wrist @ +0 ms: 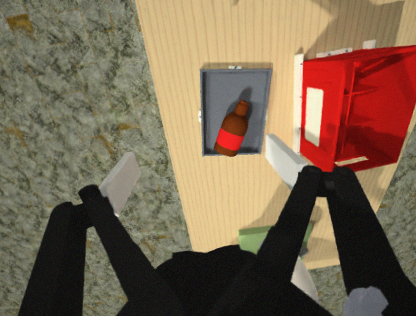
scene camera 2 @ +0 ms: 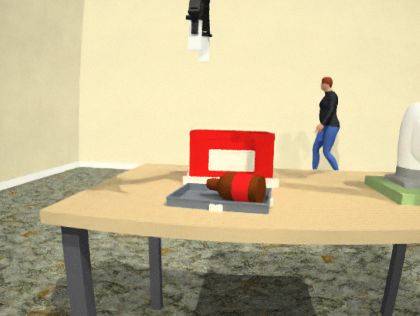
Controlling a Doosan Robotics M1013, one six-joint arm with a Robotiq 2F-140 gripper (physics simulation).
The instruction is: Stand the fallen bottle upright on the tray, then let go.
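Frame: origin at the arm's base, x ahead, y left, z up, level; metres.
Seen in the pictures: gripper, fingertip midpoint: (wrist: 201, 154) (scene camera 2: 199, 56); arm's base at its link origin: (scene camera 2: 416, 184).
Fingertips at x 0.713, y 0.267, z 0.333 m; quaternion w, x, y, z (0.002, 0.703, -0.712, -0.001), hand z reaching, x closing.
Offsets run from my fingertips to a thing's top centre. Level surfaces: height alone.
A brown bottle with a red label @(dx -0.085, dy -0.093, dz -0.284 m) (scene camera 2: 242, 187) (wrist: 232, 131) lies on its side in the grey tray @(dx -0.058, dy -0.098, dz -0.338 m) (scene camera 2: 190, 203) (wrist: 215, 82). In the scene view its neck points left; in the wrist view its neck points up and slightly right, and its base is at the tray's near wall. My gripper (scene camera 2: 200, 49) (wrist: 201, 154) is open and empty, high above the table. In the wrist view its fingers stand wide apart, with the bottle and tray beyond them, nearer the right finger.
A red open box @(dx -0.065, dy -0.393, dz -0.188 m) (scene camera 2: 231, 140) (wrist: 325, 115) with a white panel stands beside the tray on the wooden table @(dz -0.363 m) (scene camera 2: 125, 200) (wrist: 170, 100). A green base (scene camera 2: 387, 190) (wrist: 252, 239) carries the robot's white foot. A person (scene camera 2: 328, 117) is in the background.
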